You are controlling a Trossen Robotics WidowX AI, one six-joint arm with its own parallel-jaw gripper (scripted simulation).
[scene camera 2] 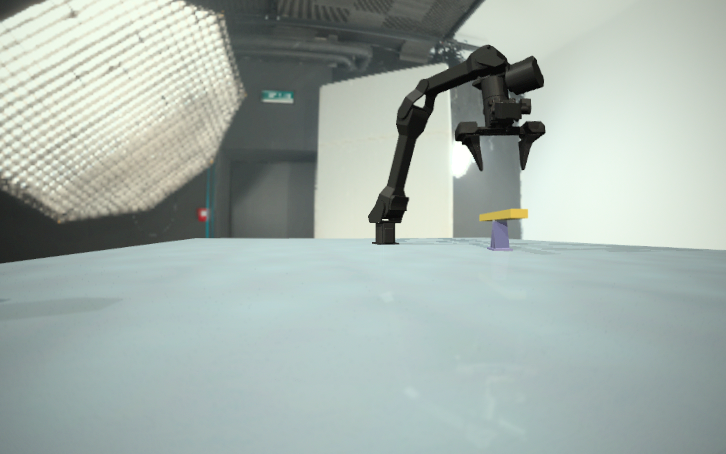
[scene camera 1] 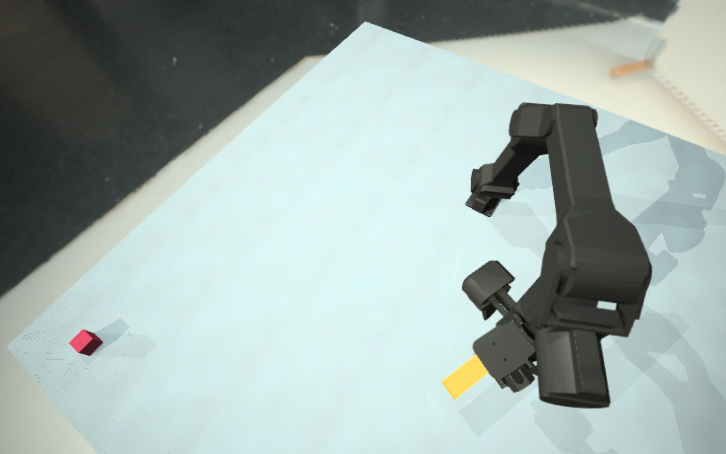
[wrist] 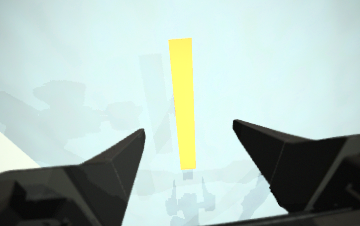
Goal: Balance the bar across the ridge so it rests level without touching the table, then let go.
Labels:
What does my gripper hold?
Nothing.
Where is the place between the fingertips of my gripper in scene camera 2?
At 502, 170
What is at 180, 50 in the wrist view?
A yellow bar.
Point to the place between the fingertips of my gripper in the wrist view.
189, 127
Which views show my gripper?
Scene camera 2, scene camera 1 and the wrist view: all of them.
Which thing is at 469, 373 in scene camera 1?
A yellow bar.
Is my gripper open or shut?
Open.

